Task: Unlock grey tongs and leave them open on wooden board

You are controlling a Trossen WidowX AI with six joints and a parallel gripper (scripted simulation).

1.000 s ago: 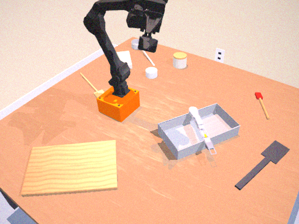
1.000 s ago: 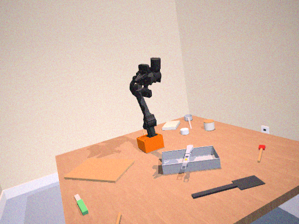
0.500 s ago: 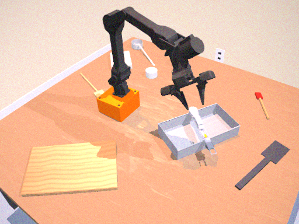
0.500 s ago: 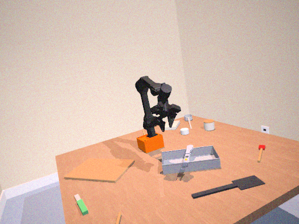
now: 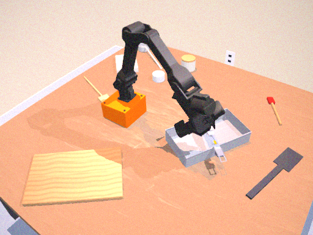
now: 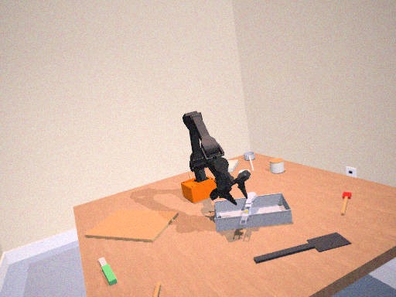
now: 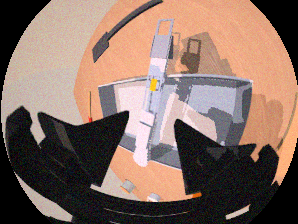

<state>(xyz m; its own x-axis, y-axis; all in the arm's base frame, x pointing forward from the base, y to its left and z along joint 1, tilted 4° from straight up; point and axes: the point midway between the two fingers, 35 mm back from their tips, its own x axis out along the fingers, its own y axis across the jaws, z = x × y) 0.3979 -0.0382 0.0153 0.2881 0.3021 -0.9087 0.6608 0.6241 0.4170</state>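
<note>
My gripper tip is now 4 cm short of the yellow lock piece, 3 cm above it and 1 cm to the left of it. Also, from my gripper tip: grey roasting tin: 6 cm below, 5 cm to the left, 2 cm behind; dark spatula: 28 cm ahead, 9 cm below, 4 cm to the left; red-headed tool: 41 cm to the left, 16 cm ahead, 9 cm below.
</note>
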